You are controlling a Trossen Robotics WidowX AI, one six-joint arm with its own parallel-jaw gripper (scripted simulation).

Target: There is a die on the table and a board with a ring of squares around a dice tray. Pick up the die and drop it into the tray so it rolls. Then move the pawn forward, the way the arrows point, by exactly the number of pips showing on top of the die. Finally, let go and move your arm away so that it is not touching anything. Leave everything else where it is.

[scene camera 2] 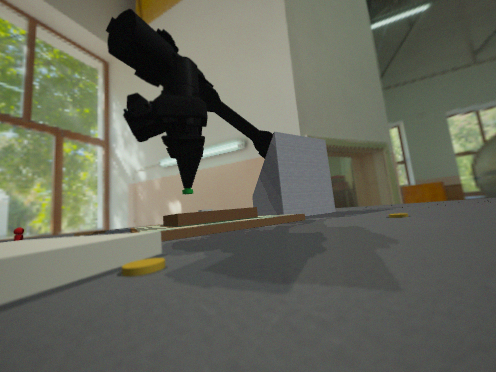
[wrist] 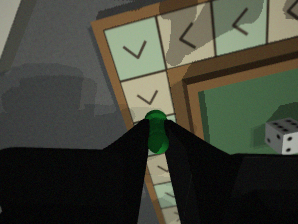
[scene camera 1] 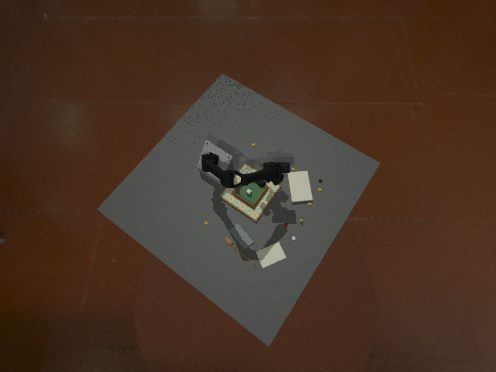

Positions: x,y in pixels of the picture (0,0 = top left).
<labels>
gripper: holds a green pawn (wrist: 158,142)
</labels>
